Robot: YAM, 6 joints.
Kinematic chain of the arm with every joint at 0, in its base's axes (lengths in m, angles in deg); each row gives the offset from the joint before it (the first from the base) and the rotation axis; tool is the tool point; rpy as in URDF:
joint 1: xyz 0 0 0.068 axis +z
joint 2: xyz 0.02 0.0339 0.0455 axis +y
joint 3: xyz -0.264 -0.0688 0 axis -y
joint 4: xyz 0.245 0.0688 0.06 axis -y
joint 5: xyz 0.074 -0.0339 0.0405 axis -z
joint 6: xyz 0.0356 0 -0.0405 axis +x
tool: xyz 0 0 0 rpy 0 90 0
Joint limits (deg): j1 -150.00..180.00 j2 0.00..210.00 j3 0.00..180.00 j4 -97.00..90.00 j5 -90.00..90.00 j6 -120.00..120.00
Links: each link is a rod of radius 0.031 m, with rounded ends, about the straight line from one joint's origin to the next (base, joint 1, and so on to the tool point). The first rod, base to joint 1, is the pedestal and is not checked.
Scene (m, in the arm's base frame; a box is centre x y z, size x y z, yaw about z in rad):
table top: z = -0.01
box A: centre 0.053 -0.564 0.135 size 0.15 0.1 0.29 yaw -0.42
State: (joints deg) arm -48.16 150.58 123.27 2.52 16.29 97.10
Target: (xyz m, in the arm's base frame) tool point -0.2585 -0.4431 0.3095
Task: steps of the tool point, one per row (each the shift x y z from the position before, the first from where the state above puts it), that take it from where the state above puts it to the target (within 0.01 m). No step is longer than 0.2 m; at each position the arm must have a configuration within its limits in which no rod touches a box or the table.
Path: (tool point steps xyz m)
1: -0.1001 -0.0414 0.1115
2: -0.1102 -0.0004 0.1027
3: -0.1043 0.0406 0.0894
4: -0.0843 0.0759 0.0727
5: -0.0718 -0.0493 -0.0611
6: -0.0857 -0.0241 -0.0691
7: -0.0905 0.0043 -0.0753

